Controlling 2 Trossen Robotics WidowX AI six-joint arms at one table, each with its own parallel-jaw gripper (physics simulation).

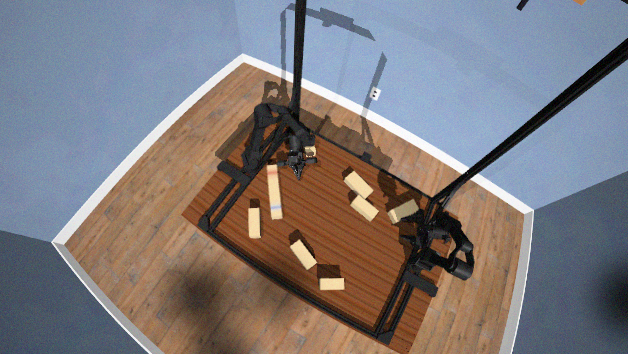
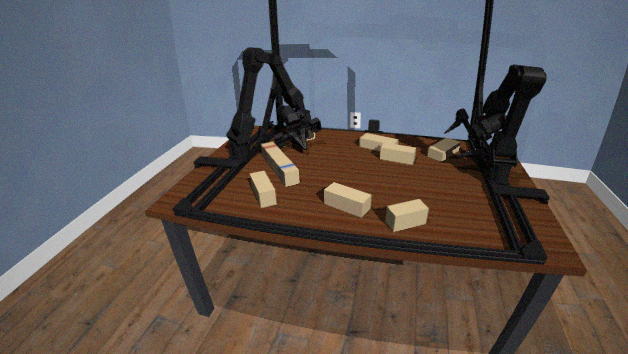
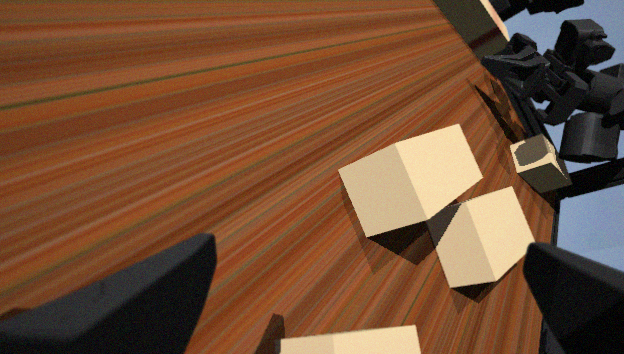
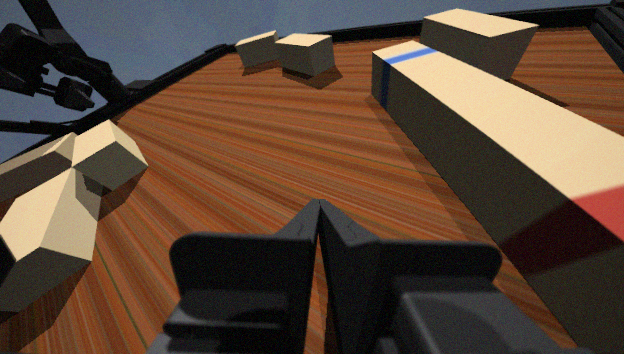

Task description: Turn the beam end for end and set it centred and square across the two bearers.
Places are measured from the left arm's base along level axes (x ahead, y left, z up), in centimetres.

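Pixels of known places: left gripper, fingertip midpoint: point(image 1: 400, 227) point(image 2: 450, 144) point(image 3: 367, 252) point(image 4: 63, 96); right gripper, fingertip midpoint: point(image 1: 298, 180) point(image 2: 305, 149) point(image 3: 482, 60) point(image 4: 318, 205); left arm's base at its link origin: point(image 1: 415, 264) point(image 2: 497, 179) point(image 4: 121, 99); right arm's base at its link origin: point(image 1: 251, 167) point(image 2: 240, 155).
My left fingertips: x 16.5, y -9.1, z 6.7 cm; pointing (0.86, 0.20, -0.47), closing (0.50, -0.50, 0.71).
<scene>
Ahead of a thing's pixels: the offset from my left fingertips to its top centre.
The beam @(dz -3.6, dx +58.0, dy +13.3 cm) point(image 1: 274, 192) point(image 2: 280, 164) point(image 4: 451, 84) is a long tan bar lying flat on the table at the back left. It has a red stripe at its far end and a blue stripe at its near end. My right gripper point(image 1: 298, 174) point(image 2: 301, 143) point(image 4: 318, 205) is shut on nothing. Its tips point down just above the table, beside the beam's red end and apart from it. My left gripper point(image 1: 410, 228) is open and empty, folded back at the right edge. Two tan blocks @(dz -4.8, dx +25.7, dy -11.4 cm) point(image 1: 357, 184) @(dz -3.9, dx +18.0, dy -2.3 cm) point(image 1: 364, 208) lie side by side at the back right.
More tan blocks lie about: one @(dz -3.6, dx +56.6, dy +30.8 cm) point(image 1: 254, 223) point(image 2: 263, 188) left of the beam, two @(dz -3.9, dx +31.1, dy +31.1 cm) point(image 1: 303, 253) @(dz -3.6, dx +14.5, dy +35.7 cm) point(image 1: 331, 284) near the front edge, and one @(dz -4.8, dx -0.2, dy -11.7 cm) point(image 1: 402, 211) point(image 2: 443, 149) close to the left gripper. A black frame rail point(image 1: 225, 201) runs around the table.
</scene>
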